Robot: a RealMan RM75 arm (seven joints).
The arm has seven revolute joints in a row. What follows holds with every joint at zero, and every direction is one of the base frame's.
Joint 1 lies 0.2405 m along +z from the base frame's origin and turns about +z.
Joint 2 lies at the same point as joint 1 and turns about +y.
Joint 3 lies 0.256 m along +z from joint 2 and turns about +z.
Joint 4 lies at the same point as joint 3 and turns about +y.
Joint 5 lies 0.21 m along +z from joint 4 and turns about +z.
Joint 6 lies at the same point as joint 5 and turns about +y.
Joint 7 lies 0.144 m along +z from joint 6 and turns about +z.
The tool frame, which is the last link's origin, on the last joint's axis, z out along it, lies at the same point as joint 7; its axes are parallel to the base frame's.
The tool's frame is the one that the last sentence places.
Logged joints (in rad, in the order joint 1, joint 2, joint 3, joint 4, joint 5, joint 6, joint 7), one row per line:
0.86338, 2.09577, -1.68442, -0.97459, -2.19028, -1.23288, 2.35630
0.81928, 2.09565, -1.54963, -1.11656, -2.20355, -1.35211, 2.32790
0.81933, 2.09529, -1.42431, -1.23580, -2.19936, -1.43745, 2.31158
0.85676, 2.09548, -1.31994, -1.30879, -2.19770, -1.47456, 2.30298
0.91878, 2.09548, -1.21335, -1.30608, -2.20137, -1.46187, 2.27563
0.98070, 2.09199, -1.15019, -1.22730, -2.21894, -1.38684, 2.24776
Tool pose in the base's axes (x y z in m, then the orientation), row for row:
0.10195, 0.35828, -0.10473, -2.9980, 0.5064, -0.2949
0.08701, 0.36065, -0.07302, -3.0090, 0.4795, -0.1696
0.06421, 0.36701, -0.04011, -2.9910, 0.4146, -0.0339
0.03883, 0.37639, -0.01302, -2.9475, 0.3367, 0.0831
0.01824, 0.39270, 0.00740, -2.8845, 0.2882, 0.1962
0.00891, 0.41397, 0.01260, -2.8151, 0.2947, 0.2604
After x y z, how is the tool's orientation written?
As a rotation vector, in radians.
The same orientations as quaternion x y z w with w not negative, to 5 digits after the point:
-0.98050, 0.16562, -0.09645, 0.04341
-0.98502, 0.15697, -0.05552, 0.04494
-0.98863, 0.13704, -0.01121, 0.06086
-0.98940, 0.11302, 0.02789, 0.08677
-0.98587, 0.09850, 0.06706, 0.11778
-0.97932, 0.10252, 0.09059, 0.14902

